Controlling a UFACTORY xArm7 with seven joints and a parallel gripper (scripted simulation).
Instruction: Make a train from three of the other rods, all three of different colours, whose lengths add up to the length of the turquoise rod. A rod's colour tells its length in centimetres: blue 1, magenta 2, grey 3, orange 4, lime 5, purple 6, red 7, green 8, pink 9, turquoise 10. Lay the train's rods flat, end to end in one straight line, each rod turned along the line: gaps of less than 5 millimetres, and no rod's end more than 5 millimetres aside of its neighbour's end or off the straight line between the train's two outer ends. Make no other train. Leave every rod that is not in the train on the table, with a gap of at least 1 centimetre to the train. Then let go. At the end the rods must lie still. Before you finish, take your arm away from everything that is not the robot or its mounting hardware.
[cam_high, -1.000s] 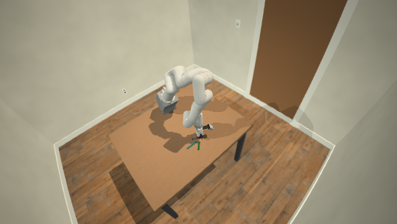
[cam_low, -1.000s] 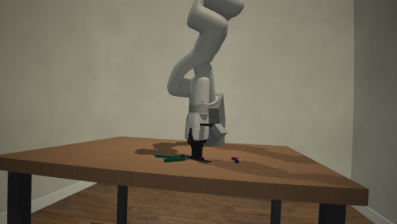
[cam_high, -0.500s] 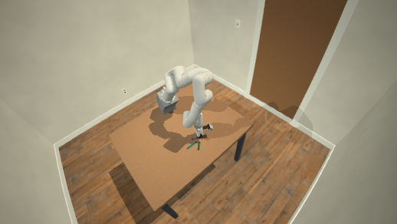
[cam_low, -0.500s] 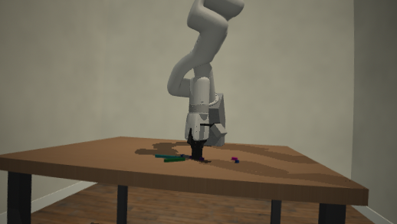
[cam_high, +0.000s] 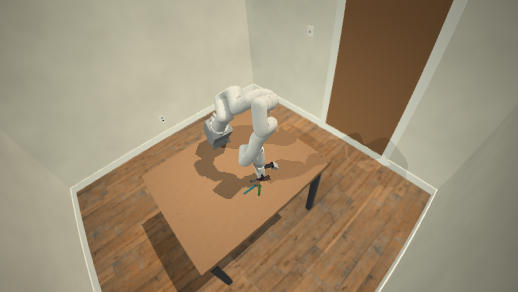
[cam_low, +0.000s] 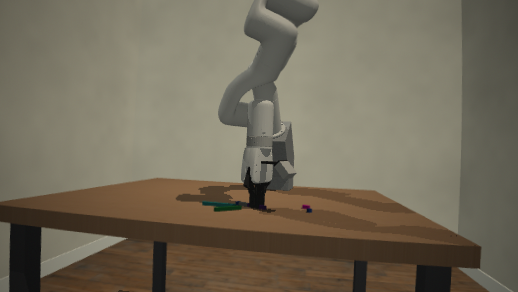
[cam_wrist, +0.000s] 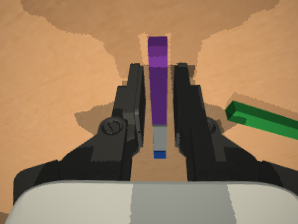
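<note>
Now: hand 20 mm above the purple rod. Round my hand: green rod (70 mm to the right, 60 mm ahead, 20 mm below); small grey rod (40 mm to the right, 20 mm below, 20 mm behind); turquoise rod (110 mm to the right, 20 mm below, 10 mm ahead).
</note>
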